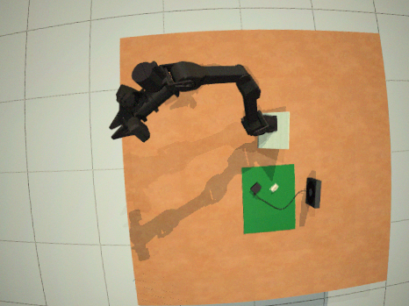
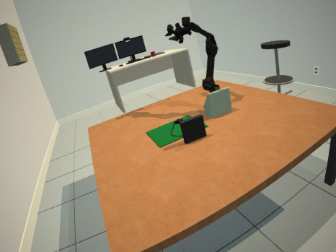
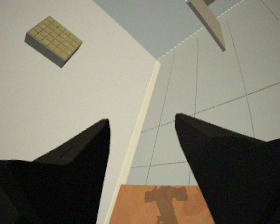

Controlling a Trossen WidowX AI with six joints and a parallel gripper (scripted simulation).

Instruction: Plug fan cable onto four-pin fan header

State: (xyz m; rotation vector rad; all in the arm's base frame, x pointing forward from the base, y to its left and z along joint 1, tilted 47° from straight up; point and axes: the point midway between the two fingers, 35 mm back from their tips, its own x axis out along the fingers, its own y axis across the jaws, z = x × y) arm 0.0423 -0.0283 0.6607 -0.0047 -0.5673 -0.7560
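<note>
Right now the dark fan plug is 240 mm ahead of my gripper tip, 480 mm to the left of it and 500 mm below it. Also, from my gripper tip: green board: 290 mm ahead, 540 mm to the left, 530 mm below; pale fan header: 240 mm ahead, 570 mm to the left, 520 mm below; black fan: 260 mm ahead, 730 mm to the left, 460 mm below.
</note>
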